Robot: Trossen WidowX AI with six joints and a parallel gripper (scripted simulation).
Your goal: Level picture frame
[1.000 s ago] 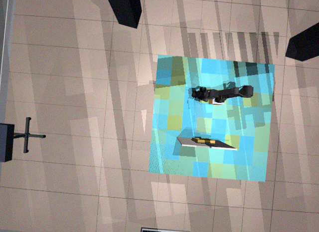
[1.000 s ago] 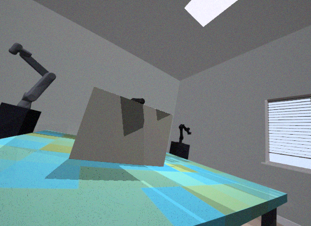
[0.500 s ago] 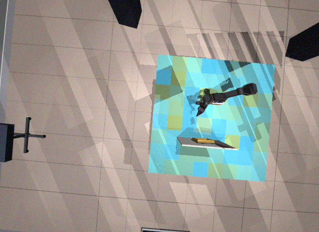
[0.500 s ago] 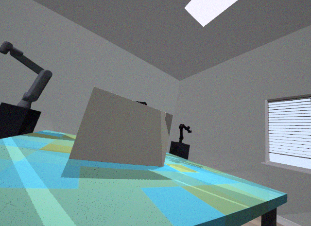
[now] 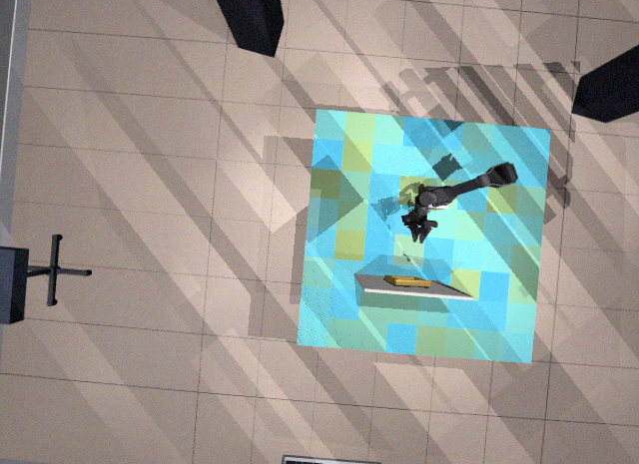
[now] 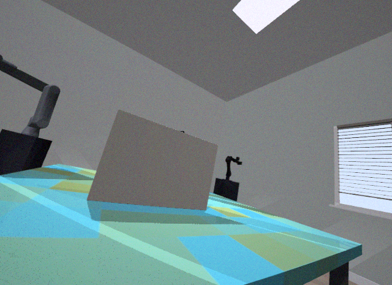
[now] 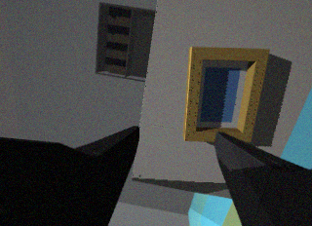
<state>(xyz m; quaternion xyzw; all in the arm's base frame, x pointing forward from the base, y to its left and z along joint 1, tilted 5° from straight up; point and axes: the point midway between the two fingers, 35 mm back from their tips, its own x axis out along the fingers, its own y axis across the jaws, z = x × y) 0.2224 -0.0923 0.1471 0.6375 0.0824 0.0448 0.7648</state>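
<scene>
Right now the picture frame is 19 cm ahead of my gripper tip, 9 cm below it and 4 cm to the left of it. Also, from my gripper tip: wall panel (20 cm ahead, 10 cm below, 5 cm to the left).
</scene>
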